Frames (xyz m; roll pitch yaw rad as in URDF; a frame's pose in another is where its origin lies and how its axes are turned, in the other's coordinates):
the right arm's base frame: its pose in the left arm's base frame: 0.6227 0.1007 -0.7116 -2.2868 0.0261 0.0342
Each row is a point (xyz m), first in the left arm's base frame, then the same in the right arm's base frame.
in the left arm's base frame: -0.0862 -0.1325 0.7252
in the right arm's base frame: -0.7537 -0.9324 -1.0880
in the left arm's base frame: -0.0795 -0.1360 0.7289
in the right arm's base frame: -0.7472 -0.9329 -1.0934
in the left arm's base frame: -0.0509 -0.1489 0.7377
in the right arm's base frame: -0.7193 -0.9310 -1.1101
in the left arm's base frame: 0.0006 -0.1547 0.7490
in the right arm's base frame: -0.6684 -0.9356 -1.1241
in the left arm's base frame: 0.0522 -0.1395 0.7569
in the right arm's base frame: -0.6165 -0.9514 -1.1200
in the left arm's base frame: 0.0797 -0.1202 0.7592
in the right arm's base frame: -0.5884 -0.9657 -1.1082
